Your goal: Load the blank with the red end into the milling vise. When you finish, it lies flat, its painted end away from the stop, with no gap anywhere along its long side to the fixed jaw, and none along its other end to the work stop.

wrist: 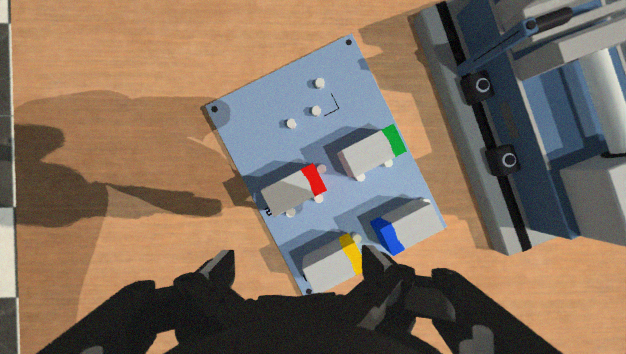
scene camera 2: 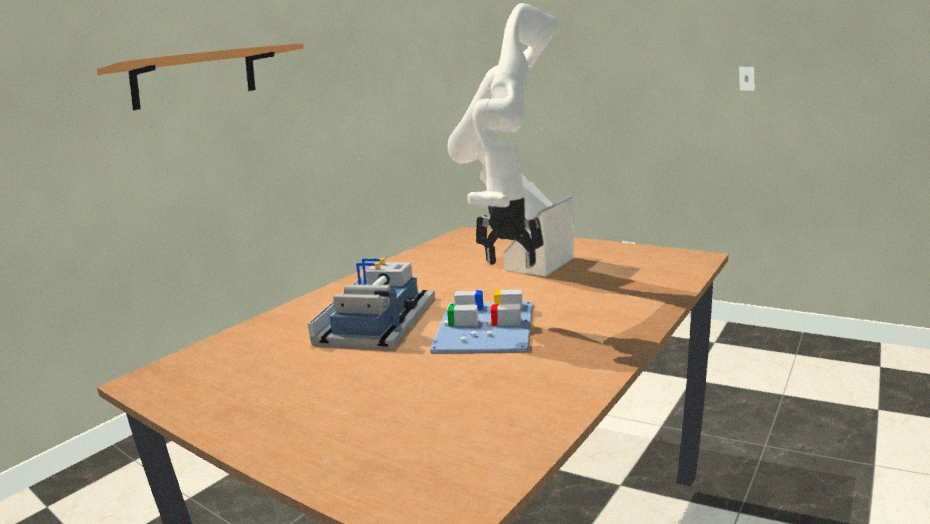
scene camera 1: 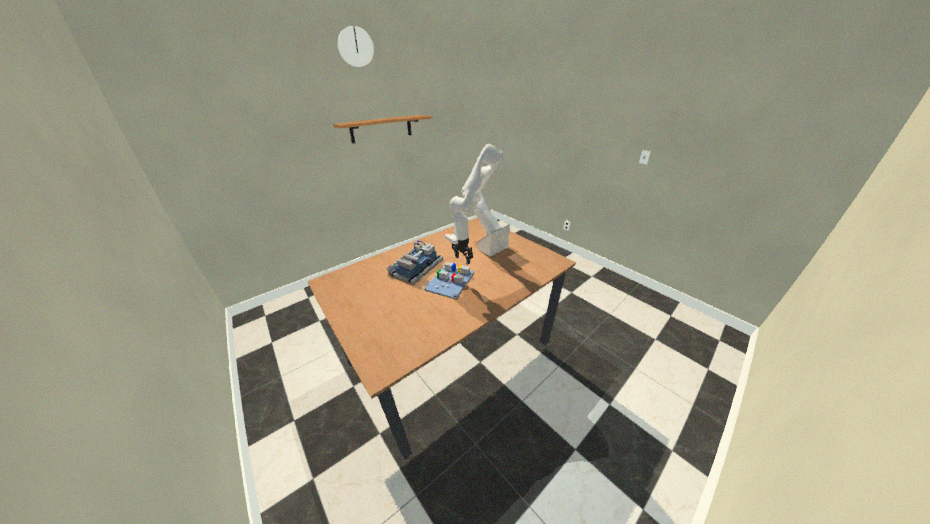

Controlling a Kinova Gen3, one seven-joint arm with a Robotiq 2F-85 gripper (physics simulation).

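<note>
The blank with the red end (scene camera 1: 458, 279) (scene camera 2: 508, 315) (wrist: 287, 192) lies flat on the light-blue tray (scene camera 2: 447, 343) (wrist: 260, 117), its red end toward the vise side. My gripper (scene camera 1: 462, 258) (scene camera 2: 511, 261) (wrist: 299, 261) is open and empty. It hangs above the tray's rear side, with the red-ended blank ahead of the fingers in the wrist view. The milling vise (scene camera 1: 415, 262) (scene camera 2: 364, 323) (wrist: 532, 187) stands beside the tray. Its screw-side jaw (wrist: 575, 52) and what looks like the work stop's black rod (wrist: 555, 19) show in the wrist view. The vise is cut off there.
Blanks with green (scene camera 2: 465, 315) (wrist: 365, 155), blue (scene camera 2: 464, 299) (wrist: 417, 224) and yellow (scene camera 2: 511, 298) (wrist: 327, 267) ends lie on the same tray. White pins stand around them. Blue hoses with yellow fittings rise at the vise's rear. The robot's base (scene camera 2: 549, 244) stands behind the gripper.
</note>
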